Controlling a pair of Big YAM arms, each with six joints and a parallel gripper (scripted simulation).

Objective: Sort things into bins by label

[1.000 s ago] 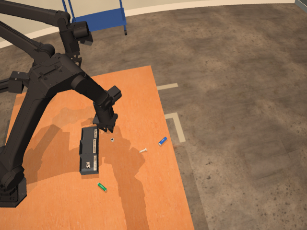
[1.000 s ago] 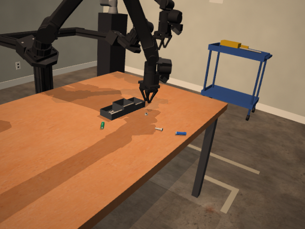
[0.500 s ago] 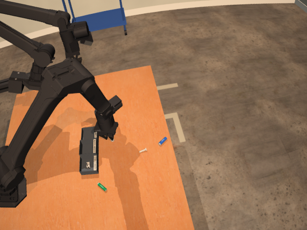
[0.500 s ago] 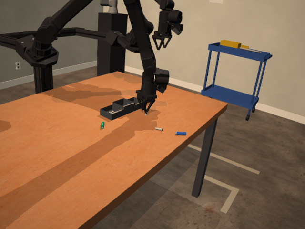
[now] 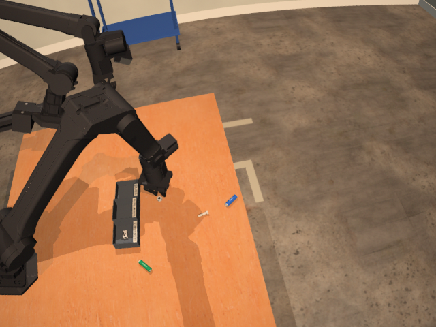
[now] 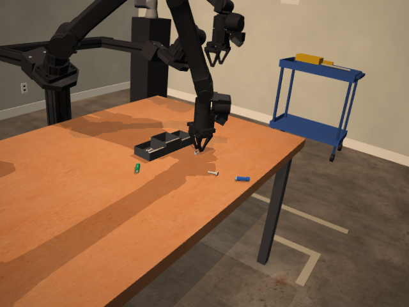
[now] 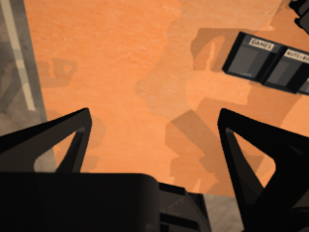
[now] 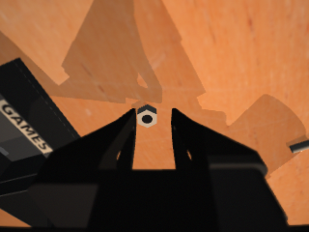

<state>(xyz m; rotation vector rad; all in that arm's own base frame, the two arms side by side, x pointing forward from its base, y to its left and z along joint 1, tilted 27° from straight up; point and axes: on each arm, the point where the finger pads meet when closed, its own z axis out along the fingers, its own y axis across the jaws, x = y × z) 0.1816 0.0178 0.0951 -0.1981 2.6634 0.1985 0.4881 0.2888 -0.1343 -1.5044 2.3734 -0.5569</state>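
My right gripper is now 10 mm past the nut, 10 mm to the left of it and 20 mm above it. Also, from my right hand: pencil sharpener: 120 mm behind, 150 mm to the right, 10 mm below; then bolt: 140 mm ahead, 80 mm to the right, 20 mm below; then blue battery: 230 mm ahead, 40 mm to the right, 20 mm below.
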